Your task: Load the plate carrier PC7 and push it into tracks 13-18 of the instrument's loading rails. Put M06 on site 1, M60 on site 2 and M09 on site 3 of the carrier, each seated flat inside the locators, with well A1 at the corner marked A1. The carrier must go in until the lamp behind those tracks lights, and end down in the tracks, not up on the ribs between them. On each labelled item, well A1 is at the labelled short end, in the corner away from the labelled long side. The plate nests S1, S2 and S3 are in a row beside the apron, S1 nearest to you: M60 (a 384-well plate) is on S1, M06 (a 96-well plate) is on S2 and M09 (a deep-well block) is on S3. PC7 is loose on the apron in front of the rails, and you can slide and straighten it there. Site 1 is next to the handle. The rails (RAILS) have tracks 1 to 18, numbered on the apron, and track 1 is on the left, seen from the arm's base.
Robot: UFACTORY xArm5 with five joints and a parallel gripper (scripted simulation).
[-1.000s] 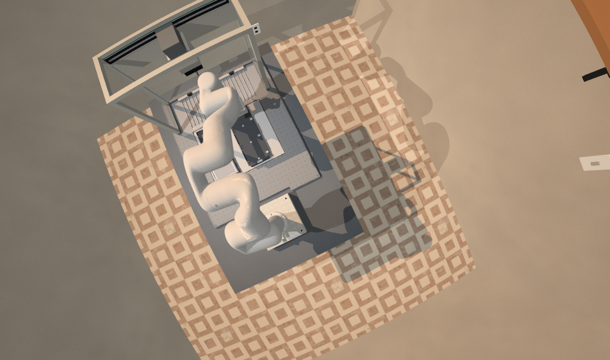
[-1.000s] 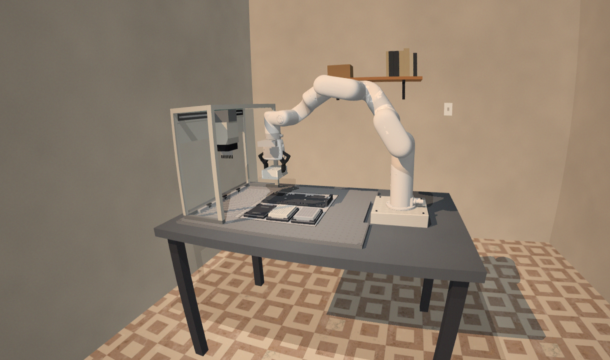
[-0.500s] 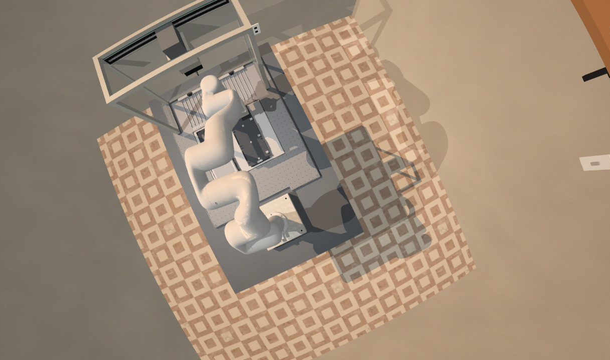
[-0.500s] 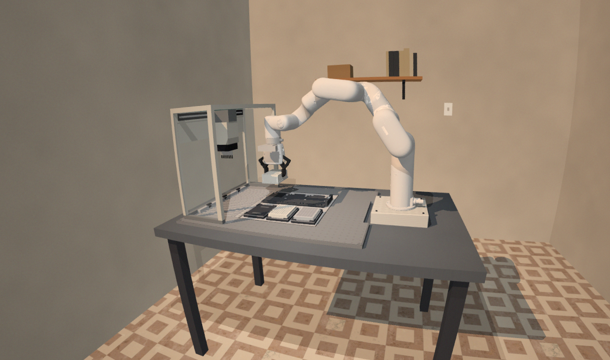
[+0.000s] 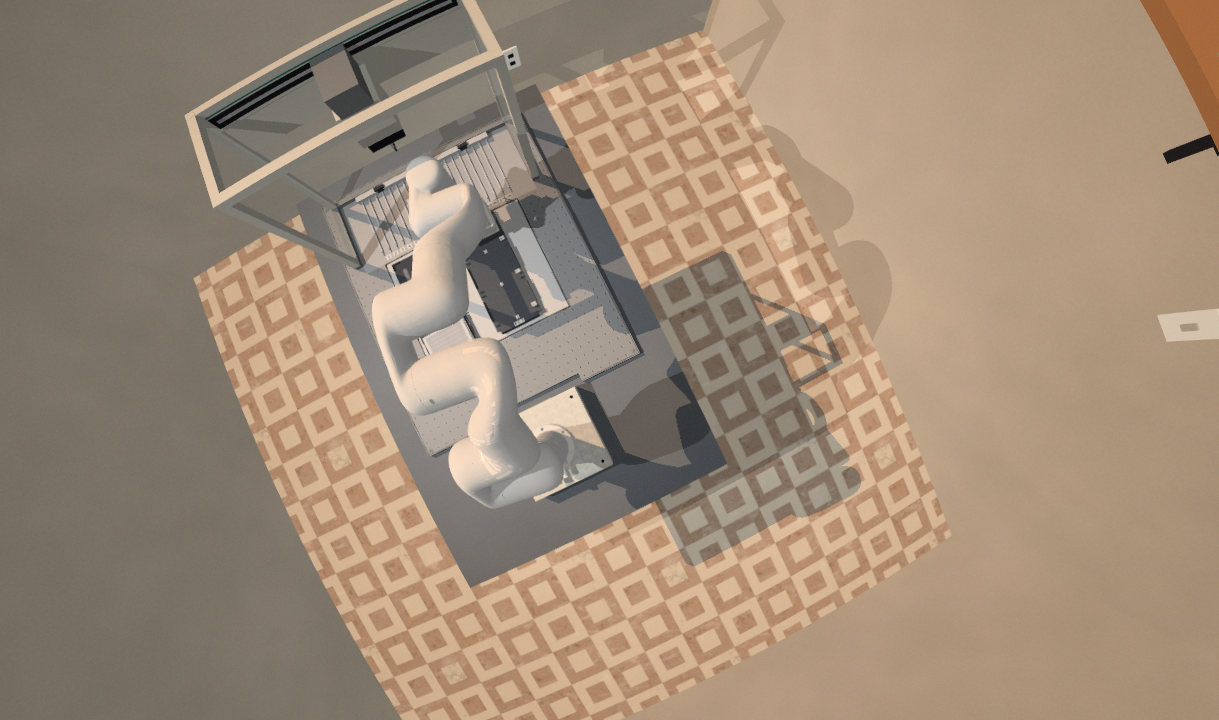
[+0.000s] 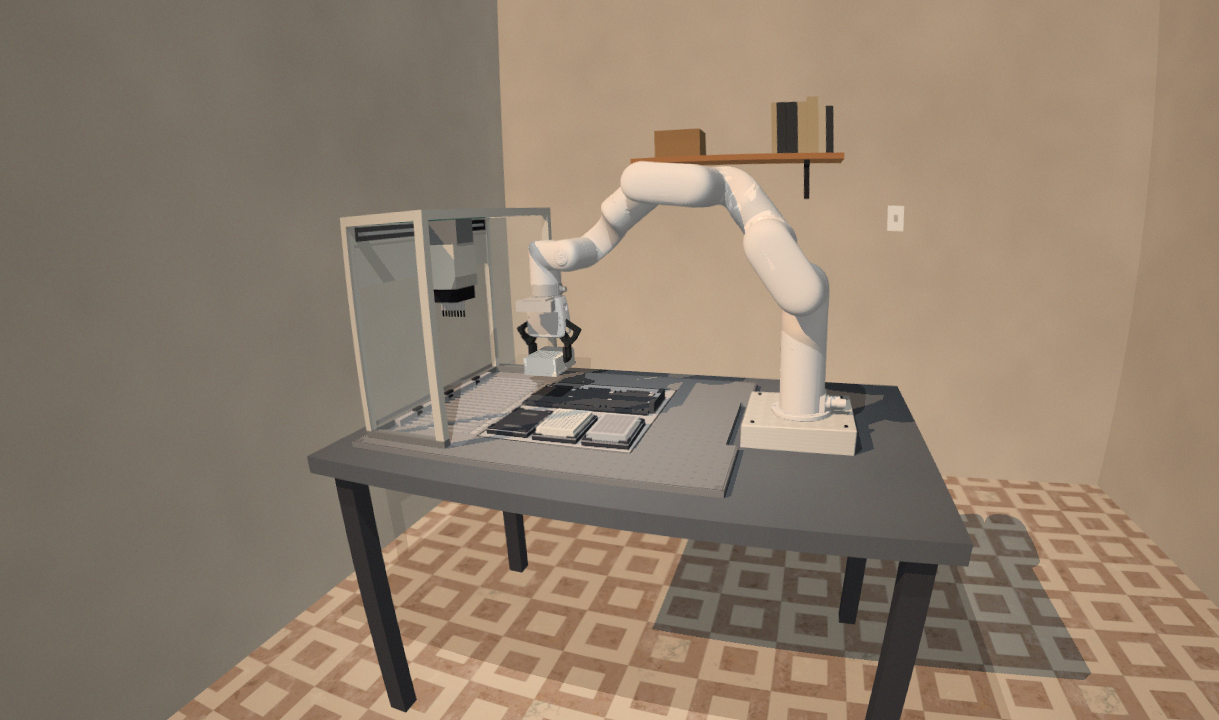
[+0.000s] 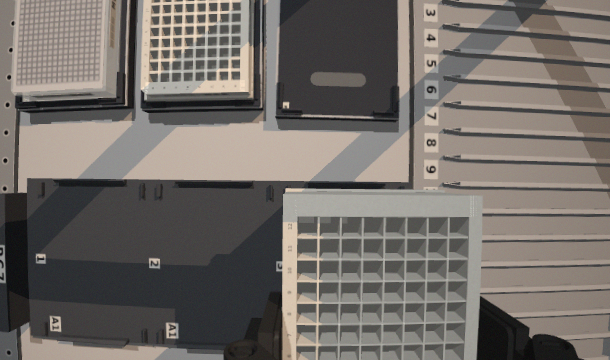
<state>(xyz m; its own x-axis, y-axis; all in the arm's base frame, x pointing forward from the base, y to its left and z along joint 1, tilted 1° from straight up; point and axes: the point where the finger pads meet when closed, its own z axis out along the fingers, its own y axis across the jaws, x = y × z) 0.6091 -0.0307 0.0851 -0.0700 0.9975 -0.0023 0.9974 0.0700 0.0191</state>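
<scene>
My hand is 110 mm past the plate carrier PC7, 10 mm to the left of it and 100 mm above it. Also, from my hand: white plate: 130 mm behind, 190 mm to the left, 90 mm below; deep-well block M09: 10 mm below; plate nest S3: 20 mm behind, 190 mm to the left, 110 mm below.
</scene>
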